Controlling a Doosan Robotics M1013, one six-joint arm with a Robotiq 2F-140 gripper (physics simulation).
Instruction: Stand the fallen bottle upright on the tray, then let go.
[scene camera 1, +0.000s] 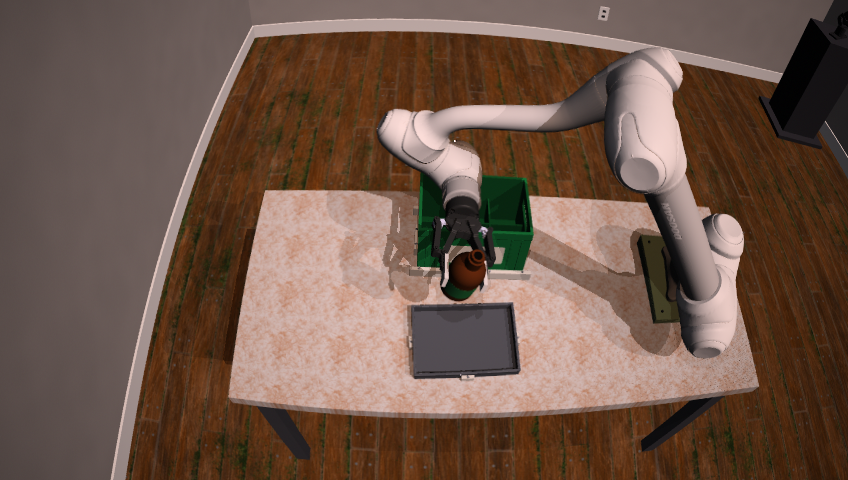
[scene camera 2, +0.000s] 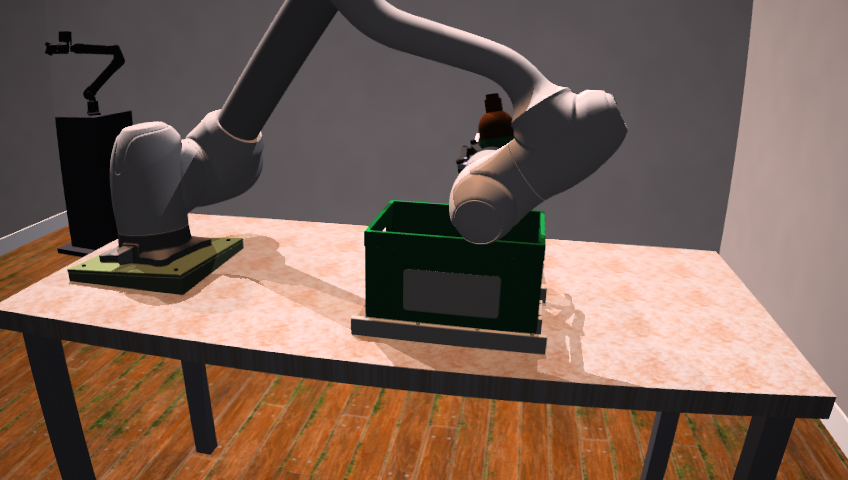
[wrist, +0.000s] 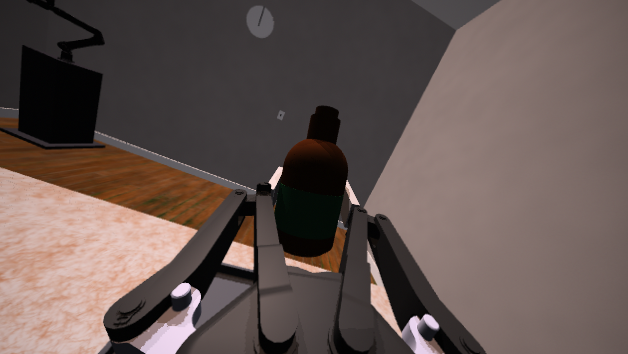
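Seen in the pictures: gripper, between the fingertips: (scene camera 1: 464, 285); arm's base, origin of its link: (scene camera 2: 156, 252).
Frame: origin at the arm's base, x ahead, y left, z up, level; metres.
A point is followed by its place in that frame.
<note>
The brown bottle (scene camera 1: 467, 272) @(x 0.679, y 0.254, z 0.295 m) (scene camera 2: 495, 126) @(x 0.680, y 0.194, z 0.275 m) (wrist: 315, 167) @(x 0.675, y 0.194, z 0.276 m) with a green label is off the tray, neck up and close to upright. My gripper (scene camera 1: 465, 277) @(x 0.680, y 0.254, z 0.246 m) (wrist: 311, 182) @(x 0.680, y 0.254, z 0.246 m) is shut on the bottle's body, with one finger on each side. It holds the bottle in the air, behind the tray's back edge in the scene camera 1 view. In the scene camera 2 view the arm hides most of the gripper and the lower part of the bottle. The dark grey tray (scene camera 1: 464, 347) @(x 0.655, y 0.261, z -0.019 m) lies flat on the table; part of the tray (wrist: 227, 292) @(x 0.622, y 0.294, z -0.019 m) shows low in the wrist view.
A green crate (scene camera 1: 512, 252) @(x 0.563, y 0.035, z 0.077 m) (scene camera 2: 383, 285) @(x 0.568, y -0.149, z 0.064 m) with dividers stands behind the tray, under my wrist, with a pale rail (scene camera 1: 511, 275) (scene camera 2: 446, 336) at its foot. My arm's olive base plate (scene camera 1: 653, 279) @(x 0.129, y 0.024, z 0.007 m) (scene camera 2: 124, 280) @(x 0.027, y -0.139, z -0.008 m) is on the table (scene camera 1: 321, 333) @(x 1.005, y 0.269, z -0.025 m) (scene camera 2: 654, 309) @(x 1.018, y 0.091, z -0.024 m).
</note>
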